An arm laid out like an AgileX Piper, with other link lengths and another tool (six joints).
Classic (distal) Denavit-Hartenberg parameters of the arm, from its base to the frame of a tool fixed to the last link. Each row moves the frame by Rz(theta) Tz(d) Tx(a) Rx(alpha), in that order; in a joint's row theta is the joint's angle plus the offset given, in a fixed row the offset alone. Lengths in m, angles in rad.
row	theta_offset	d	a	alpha
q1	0	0.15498	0	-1.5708
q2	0.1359	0	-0.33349	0
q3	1.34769	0	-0.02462	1.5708
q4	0	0.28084	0	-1.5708
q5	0	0	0	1.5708
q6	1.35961	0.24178	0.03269	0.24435
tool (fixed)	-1.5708	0.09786	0	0
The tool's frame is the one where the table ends.
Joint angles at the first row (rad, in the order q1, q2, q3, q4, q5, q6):
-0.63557, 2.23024, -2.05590, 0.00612, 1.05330, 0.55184
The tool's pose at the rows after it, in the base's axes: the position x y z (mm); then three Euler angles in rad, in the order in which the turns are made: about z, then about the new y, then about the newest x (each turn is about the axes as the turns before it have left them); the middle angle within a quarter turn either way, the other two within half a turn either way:
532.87 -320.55 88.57 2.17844 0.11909 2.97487
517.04 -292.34 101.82 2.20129 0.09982 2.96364
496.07 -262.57 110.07 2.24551 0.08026 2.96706
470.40 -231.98 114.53 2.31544 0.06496 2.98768
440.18 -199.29 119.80 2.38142 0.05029 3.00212
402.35 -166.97 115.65 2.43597 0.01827 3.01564
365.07 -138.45 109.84 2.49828 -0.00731 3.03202
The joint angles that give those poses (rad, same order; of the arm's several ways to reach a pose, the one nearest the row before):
-0.62231, 2.14699, -1.95222, 0.03825, 1.06554, 0.55089
-0.61054, 2.05813, -1.84814, 0.06145, 1.06555, 0.53469
-0.59574, 1.96824, -1.73653, 0.07658, 1.06551, 0.50120
-0.57450, 1.87594, -1.61965, 0.07835, 1.06469, 0.45048
-0.55280, 1.76946, -1.49231, 0.08277, 1.06470, 0.40364
-0.53692, 1.66487, -1.34984, 0.08773, 1.06387, 0.36241
-0.52056, 1.56643, -1.21910, 0.08773, 1.06291, 0.31467

